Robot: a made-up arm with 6 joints.
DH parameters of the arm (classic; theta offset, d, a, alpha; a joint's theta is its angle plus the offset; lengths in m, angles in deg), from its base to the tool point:
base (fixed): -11.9 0 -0.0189 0
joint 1: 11.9 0.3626 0.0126 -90
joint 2: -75.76 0 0.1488 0
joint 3: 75.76 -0.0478 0.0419 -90
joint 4: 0 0.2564 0.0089 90
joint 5: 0 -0.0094 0.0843 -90
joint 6: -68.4 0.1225 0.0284 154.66
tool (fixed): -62.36 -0.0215 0 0
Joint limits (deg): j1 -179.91..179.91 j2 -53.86..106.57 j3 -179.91..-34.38 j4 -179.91..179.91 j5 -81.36..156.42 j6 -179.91..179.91
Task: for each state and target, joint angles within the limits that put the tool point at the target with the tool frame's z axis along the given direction. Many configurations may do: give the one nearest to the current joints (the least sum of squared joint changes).
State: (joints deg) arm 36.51 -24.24 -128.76 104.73 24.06 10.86
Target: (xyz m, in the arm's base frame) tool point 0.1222 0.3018 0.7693 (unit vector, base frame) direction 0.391 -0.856 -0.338
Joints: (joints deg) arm 60.02 -18.65 -98.11 113.82 69.21 15.54
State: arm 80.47 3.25 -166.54 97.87 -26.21 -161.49
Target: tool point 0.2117 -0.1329 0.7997 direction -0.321 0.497 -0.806
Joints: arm 102.06 -30.03 -172.87 83.26 -37.09 -178.23
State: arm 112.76 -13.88 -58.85 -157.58 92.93 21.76
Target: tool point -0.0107 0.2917 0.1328 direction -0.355 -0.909 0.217
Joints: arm 129.53 28.30 -34.38 -104.02 95.91 10.85
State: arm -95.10 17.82 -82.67 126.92 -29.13 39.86
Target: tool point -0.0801 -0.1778 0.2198 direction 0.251 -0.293 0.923
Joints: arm -60.31 6.76 -44.47 146.66 -49.93 53.63
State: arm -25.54 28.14 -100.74 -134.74 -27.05 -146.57
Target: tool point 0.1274 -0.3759 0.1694 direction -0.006 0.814 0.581
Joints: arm -69.37 44.32 -96.97 -165.69 -15.85 -162.14
